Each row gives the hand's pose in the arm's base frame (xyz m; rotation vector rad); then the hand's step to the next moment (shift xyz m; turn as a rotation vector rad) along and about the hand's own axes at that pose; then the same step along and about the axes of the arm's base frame.
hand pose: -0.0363 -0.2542 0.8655 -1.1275 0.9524 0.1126
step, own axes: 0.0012 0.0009 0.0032 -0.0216 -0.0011 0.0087
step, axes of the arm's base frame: 0.0022 0.0025 -0.0012 -0.0077 0.0145 0.0166
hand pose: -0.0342 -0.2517 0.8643 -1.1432 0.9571 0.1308
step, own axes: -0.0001 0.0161 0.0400 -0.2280 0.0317 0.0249
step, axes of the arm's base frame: 0.0143 0.0399 -0.0081 -0.1428 0.1179 0.1390
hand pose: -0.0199 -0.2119 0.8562 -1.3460 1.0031 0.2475
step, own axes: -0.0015 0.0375 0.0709 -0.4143 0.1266 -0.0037
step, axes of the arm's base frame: 0.0063 0.0733 -0.0320 -0.3282 0.1894 0.2100
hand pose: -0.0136 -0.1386 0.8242 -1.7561 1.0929 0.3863
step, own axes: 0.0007 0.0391 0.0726 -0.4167 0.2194 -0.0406
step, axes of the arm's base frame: -0.0157 0.0583 -0.0562 -0.4129 0.1493 0.1751
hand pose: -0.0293 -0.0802 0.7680 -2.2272 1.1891 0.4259
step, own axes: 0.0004 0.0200 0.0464 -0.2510 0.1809 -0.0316
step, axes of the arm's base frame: -0.0169 0.0197 -0.0433 -0.2892 0.0641 0.0947
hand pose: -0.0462 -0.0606 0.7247 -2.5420 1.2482 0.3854
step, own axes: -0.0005 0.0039 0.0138 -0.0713 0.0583 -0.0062
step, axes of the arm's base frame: -0.0050 0.0031 -0.0131 -0.0880 0.0152 0.0234
